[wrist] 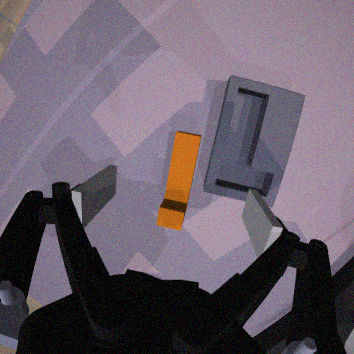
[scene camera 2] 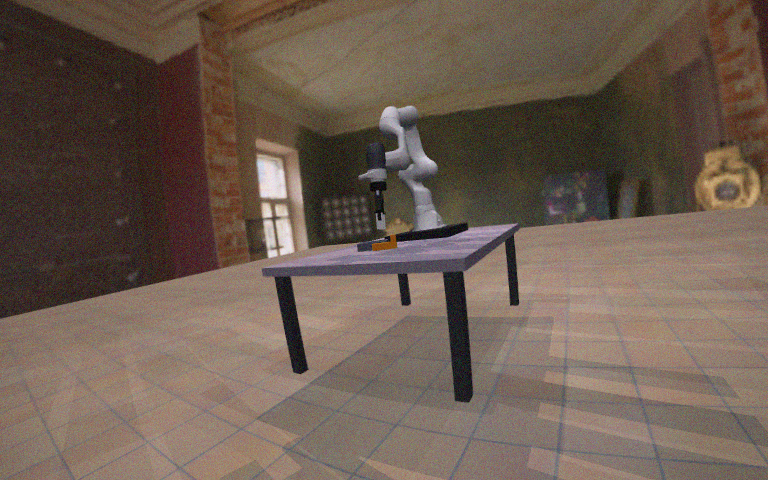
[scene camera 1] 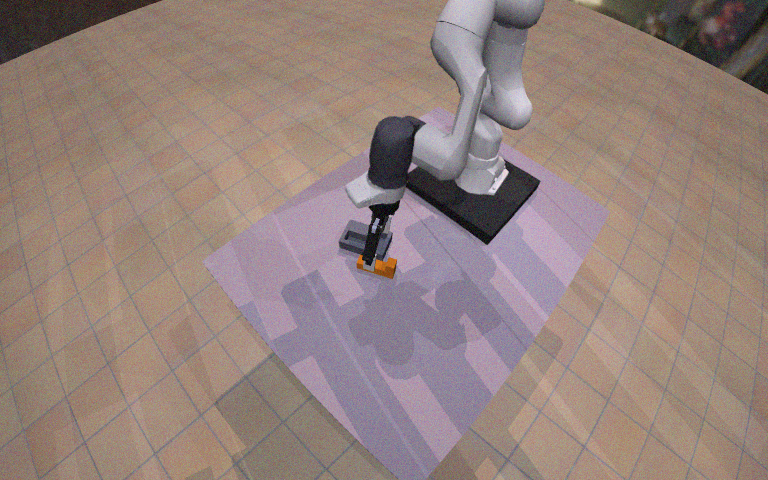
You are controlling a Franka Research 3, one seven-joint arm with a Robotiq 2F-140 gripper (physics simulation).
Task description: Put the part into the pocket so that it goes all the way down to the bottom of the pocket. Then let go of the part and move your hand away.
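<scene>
The orange part [scene camera 1: 389,267] [scene camera 2: 384,246] [wrist: 183,165] is a narrow bar with a raised step at one end. It lies on the table beside the grey block [scene camera 1: 351,246] [scene camera 2: 364,247] [wrist: 287,132], apart from it and outside its pocket. The pocket [wrist: 241,135] is an L-shaped recess in the block's top; the gripper hides part of the block in scene camera 1. My gripper [scene camera 1: 374,249] [scene camera 2: 380,221] [wrist: 179,191] is wide open and empty. It points down above the part, with the part between the two fingers in the wrist view and the right finger overlapping the block's near corner.
The table [scene camera 1: 305,220] [scene camera 2: 362,269] has a pale purple top crossed by shadows. The arm's black base plate [scene camera 1: 491,226] [scene camera 2: 438,232] stands behind and to the right of the part and block in scene camera 1. Tiled floor surrounds the table.
</scene>
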